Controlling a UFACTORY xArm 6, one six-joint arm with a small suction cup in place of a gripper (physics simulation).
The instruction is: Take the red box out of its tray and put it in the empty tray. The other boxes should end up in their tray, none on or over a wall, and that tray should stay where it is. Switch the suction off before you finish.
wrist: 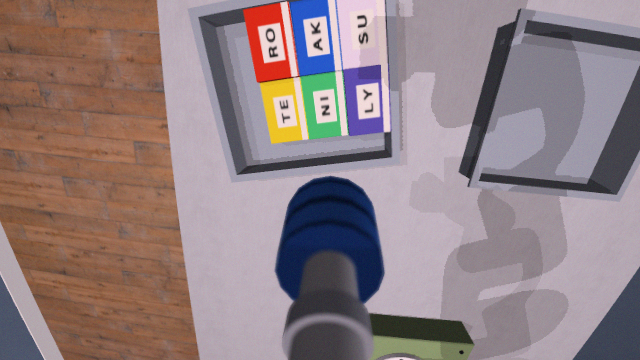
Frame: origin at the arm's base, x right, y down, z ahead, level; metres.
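Seen in the pictures: hand, its tool point: (330,217).
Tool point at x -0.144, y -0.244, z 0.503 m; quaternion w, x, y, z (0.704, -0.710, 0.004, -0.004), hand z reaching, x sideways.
Observation:
Offsets run from my tool point to a thing's top centre. "spot": to the spot under its first point.
The red box {dx -0.072, dy +0.250, dz +0.103 m} (270,42), labelled RO, stands in its tray {spot: dx +0.001, dy +0.294, dz -0.037 m} (330,147) at the upper left of the block of boxes. Beside it are the blue AK box {dx -0.017, dy +0.254, dz +0.110 m} (317,37) and the pale pink SU box {dx +0.039, dy +0.252, dz +0.116 m} (361,35). Below are the yellow TE box {dx -0.062, dy +0.264, dz +0.019 m} (285,111), the green NI box {dx -0.006, dy +0.259, dz +0.026 m} (325,106) and the purple LY box {dx +0.049, dy +0.246, dz +0.033 m} (367,100). SU and LY are close along the tray's right wall. The other tray {dx +0.336, dy +0.247, dz +0.016 m} (520,135), at the right, is empty. My gripper, the blue suction cup (330,215), is below the boxes' tray in the view, with no box on it.
A green block-like object (425,332) with a dark side shows at the bottom, partly hidden by my tool. Wooden floor (100,150) shows at the left beyond the pale surface's edge. Arm shadows fall across the right side and the empty tray.

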